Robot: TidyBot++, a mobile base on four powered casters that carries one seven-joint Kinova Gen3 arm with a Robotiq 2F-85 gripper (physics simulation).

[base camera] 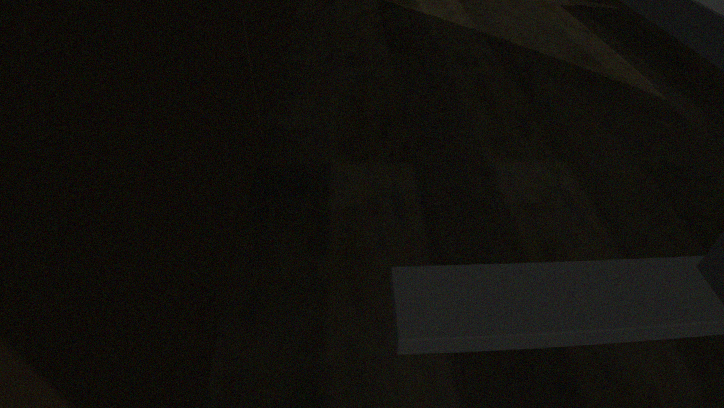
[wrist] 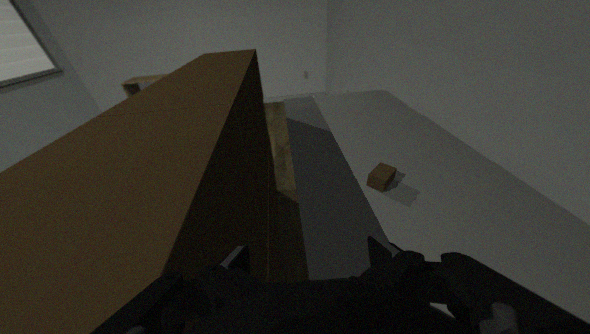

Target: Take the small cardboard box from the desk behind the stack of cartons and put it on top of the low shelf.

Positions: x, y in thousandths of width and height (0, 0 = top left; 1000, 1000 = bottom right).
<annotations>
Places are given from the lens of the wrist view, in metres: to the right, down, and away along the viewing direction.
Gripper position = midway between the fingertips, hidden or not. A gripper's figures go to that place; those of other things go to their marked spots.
my gripper (wrist: 523, 762): 0.01, 0.06, 0.15
stack of brown cartons (wrist: 292, 537): -0.14, 0.01, 0.24
grey desk (wrist: 757, 588): 0.49, 0.10, 0.67
The marked spots on the stack of brown cartons and the grey desk are 0.77 m apart.
</annotations>
